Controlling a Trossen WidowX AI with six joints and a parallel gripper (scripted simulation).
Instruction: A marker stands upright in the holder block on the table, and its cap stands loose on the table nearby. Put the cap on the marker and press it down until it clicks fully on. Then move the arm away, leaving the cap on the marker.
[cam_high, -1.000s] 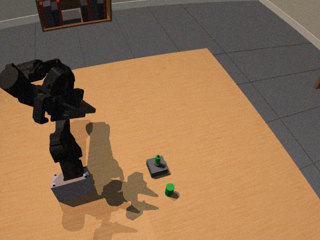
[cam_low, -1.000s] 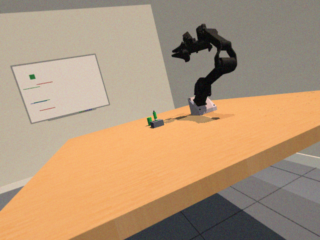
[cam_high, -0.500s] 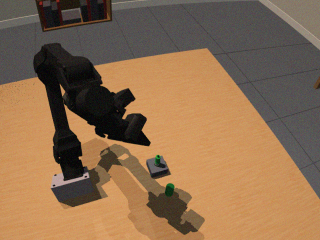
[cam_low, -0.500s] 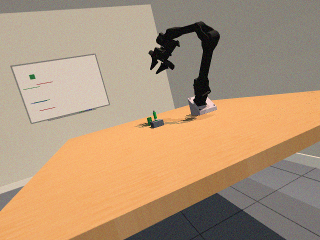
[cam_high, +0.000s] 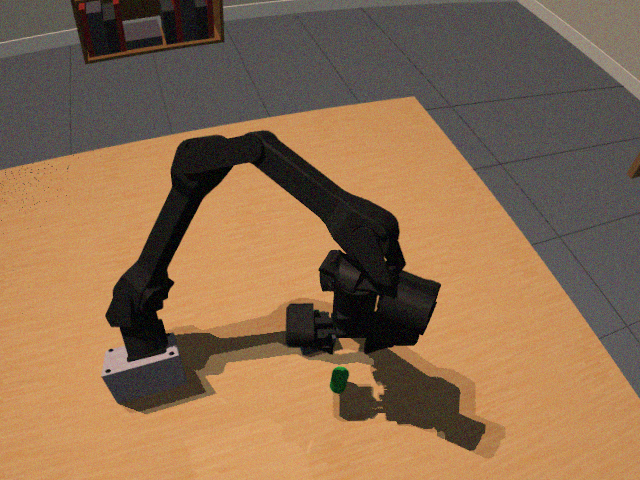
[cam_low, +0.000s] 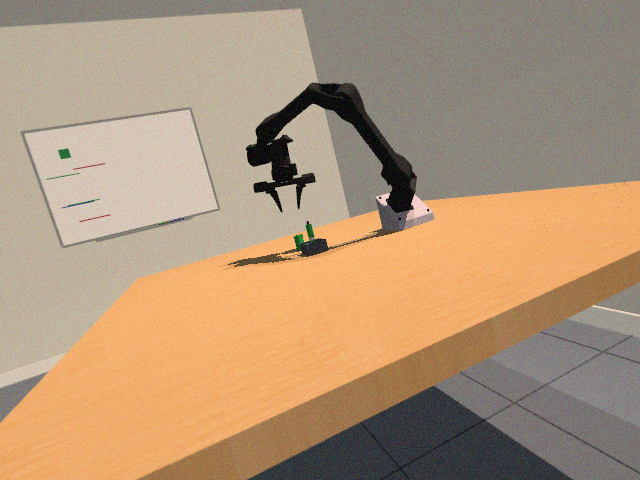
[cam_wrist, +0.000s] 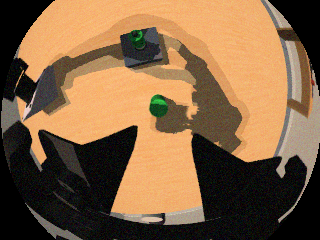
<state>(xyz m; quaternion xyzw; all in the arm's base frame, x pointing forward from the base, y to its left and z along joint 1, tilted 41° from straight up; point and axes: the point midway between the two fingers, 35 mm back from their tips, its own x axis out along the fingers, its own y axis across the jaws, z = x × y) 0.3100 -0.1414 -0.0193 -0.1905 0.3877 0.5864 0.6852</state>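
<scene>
Now: gripper tip 10 cm above the green cap. Round my gripper tip: dark grey holder block 11 cm to the left, 11 cm below, 1 cm behind.
</scene>
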